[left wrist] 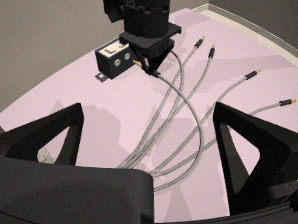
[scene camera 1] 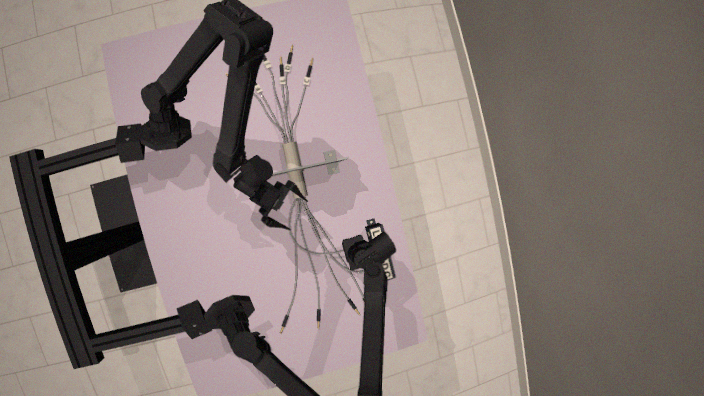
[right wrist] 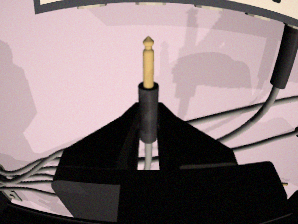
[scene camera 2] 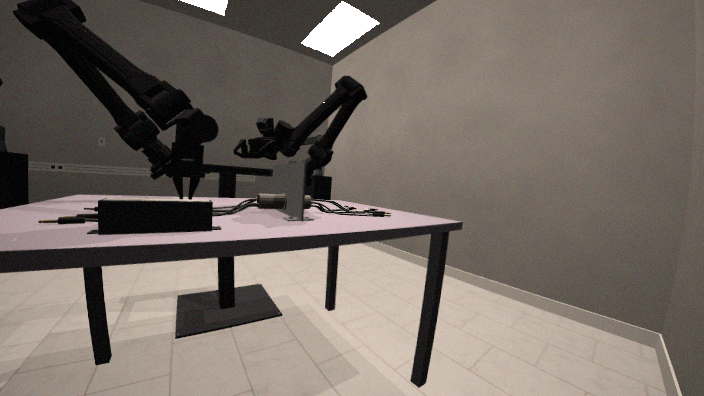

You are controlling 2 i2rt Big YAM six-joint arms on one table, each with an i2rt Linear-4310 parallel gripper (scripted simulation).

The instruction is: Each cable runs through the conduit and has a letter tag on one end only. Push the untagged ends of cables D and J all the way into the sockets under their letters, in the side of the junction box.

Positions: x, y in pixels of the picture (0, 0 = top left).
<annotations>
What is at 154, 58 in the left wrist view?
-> My right gripper.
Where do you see an untagged cable plug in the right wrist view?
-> At 148, 91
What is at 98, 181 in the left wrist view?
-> My left gripper.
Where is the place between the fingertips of my right gripper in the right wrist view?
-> At 148, 110
</annotations>
